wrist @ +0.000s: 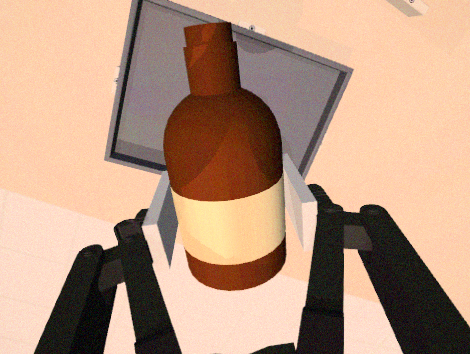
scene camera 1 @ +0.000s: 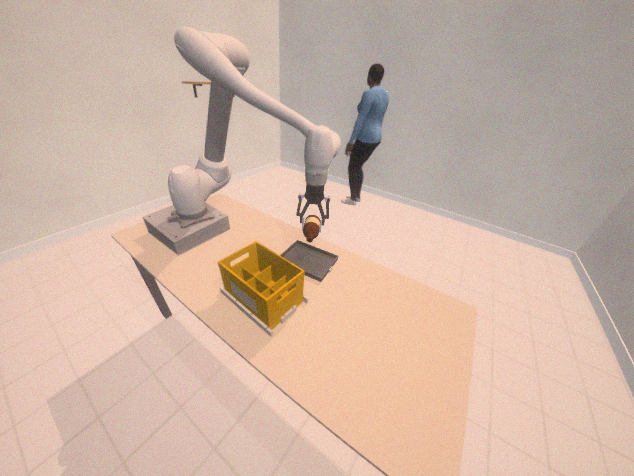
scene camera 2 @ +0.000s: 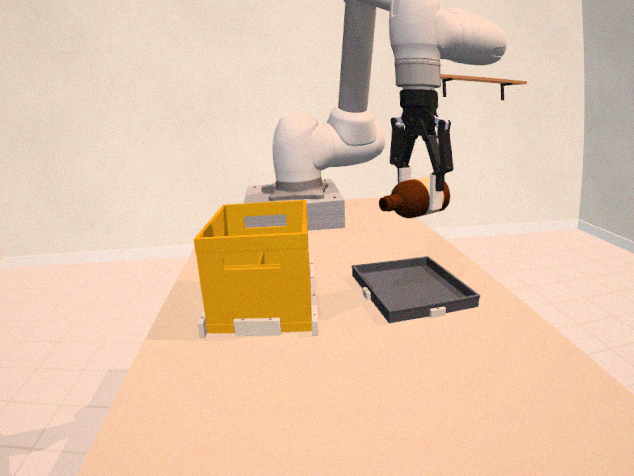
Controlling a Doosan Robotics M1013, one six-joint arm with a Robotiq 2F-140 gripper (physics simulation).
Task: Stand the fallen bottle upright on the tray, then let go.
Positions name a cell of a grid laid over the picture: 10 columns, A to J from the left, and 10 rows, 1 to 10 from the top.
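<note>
I can see my gripper (scene camera 2: G5), and the wrist view has the gripper as well (wrist: E6). There is also a brown bottle (scene camera 2: G5), and the bottle appears again (wrist: E5).
</note>
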